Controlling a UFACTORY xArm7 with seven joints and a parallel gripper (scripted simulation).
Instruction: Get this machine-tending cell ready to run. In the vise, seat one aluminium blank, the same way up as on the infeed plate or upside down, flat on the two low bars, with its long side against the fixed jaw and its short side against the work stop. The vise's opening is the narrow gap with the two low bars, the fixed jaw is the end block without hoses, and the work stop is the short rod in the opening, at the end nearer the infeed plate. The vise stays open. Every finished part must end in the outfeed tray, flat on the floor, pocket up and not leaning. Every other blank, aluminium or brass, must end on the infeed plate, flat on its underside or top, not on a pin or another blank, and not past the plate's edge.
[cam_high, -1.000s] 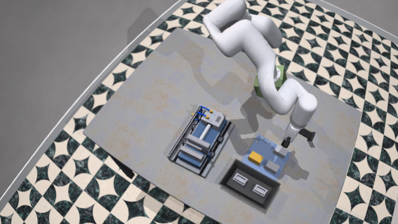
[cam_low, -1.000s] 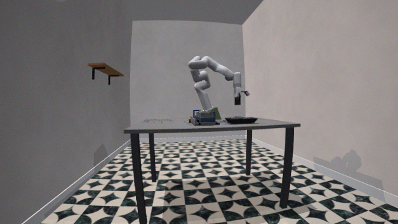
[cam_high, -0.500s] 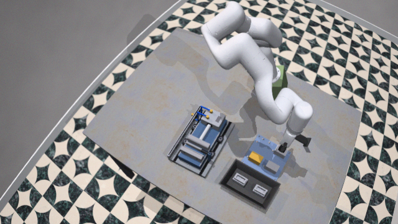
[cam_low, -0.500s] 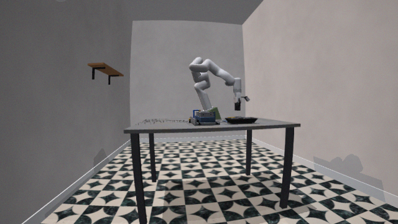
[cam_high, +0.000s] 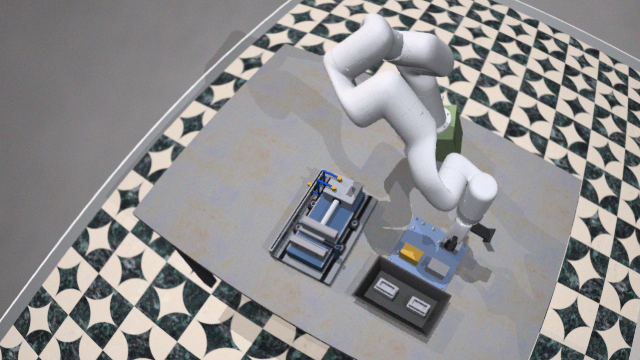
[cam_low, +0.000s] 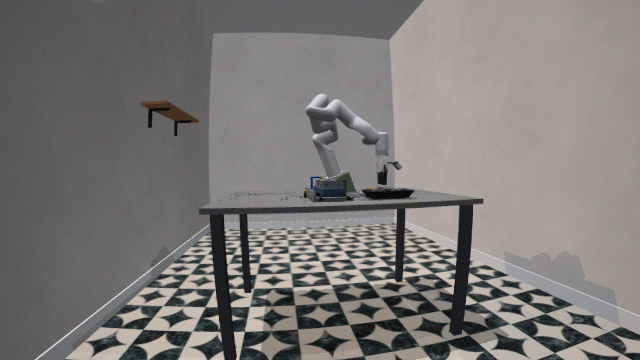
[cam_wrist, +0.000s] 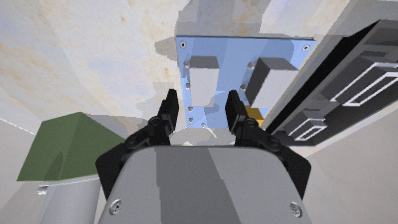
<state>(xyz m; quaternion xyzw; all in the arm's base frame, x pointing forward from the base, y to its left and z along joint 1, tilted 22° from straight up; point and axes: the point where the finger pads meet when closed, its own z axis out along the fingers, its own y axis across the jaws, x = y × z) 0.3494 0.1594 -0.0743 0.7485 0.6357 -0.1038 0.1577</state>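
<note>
Now: the aluminium blank 5 cm below my hand. From my hand the other things lie so: brass blank (8 cm ahead, 10 cm to the right, 5 cm below); blue infeed plate (4 cm ahead, 5 cm to the right, 7 cm below); hose block (1 cm behind, 35 cm to the right).
</note>
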